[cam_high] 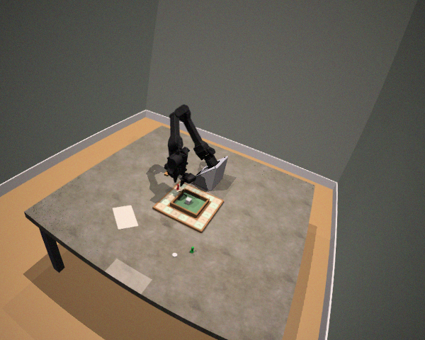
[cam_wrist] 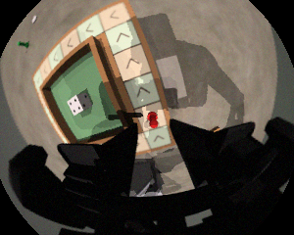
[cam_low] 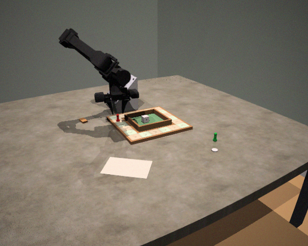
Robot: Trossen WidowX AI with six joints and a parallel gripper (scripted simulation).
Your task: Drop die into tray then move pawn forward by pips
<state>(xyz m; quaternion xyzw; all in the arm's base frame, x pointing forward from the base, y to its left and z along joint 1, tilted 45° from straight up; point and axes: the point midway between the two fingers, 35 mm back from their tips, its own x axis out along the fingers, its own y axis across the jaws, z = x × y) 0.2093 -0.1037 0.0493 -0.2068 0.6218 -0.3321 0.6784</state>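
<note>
Now: gripper tip 2 cm above the red pawn. The rest, counted from my gripper tip: white die: 10 cm to the left, 6 cm ahead, 2 cm below; green dice tray: 12 cm to the left, 6 cm ahead, 4 cm below; small brown block: 14 cm to the right, 11 cm behind, 4 cm below.
</note>
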